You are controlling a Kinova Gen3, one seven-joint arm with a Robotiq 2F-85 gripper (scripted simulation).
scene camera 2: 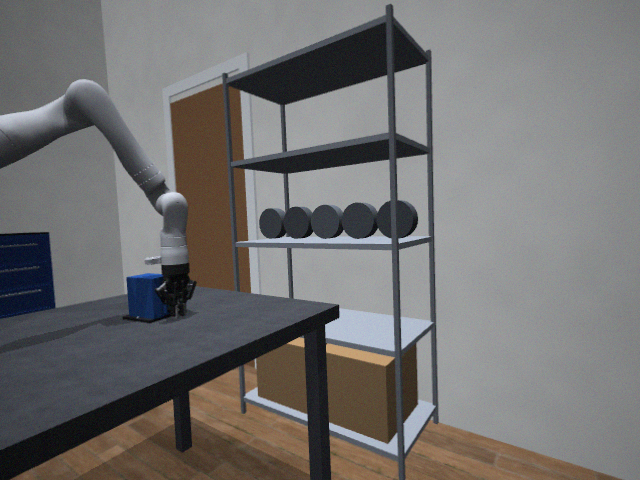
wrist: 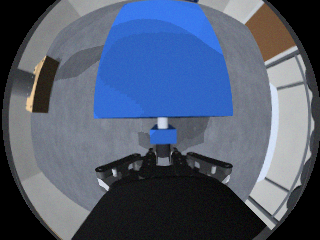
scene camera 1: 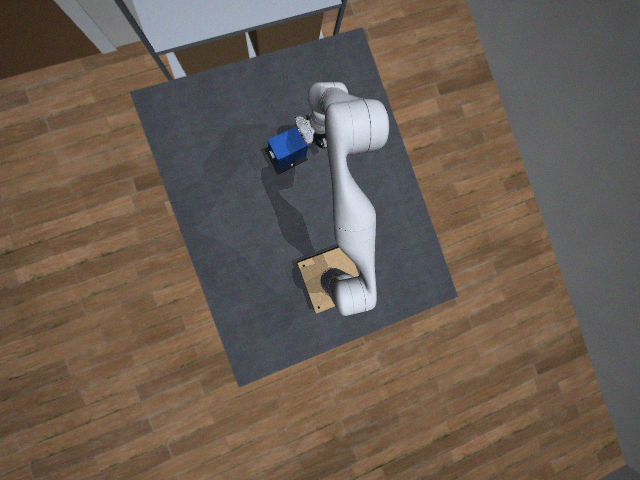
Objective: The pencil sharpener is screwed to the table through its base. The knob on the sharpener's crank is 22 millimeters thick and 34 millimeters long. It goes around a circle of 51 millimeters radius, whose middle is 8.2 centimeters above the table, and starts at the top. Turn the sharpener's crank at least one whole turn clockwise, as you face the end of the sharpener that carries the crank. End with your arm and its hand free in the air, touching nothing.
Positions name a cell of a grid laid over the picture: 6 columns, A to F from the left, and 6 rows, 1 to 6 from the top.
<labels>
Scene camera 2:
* my gripper: B4
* blue pencil sharpener: B4
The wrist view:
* my gripper: D4
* blue pencil sharpener: C2
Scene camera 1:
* blue pencil sharpener: C2
</labels>
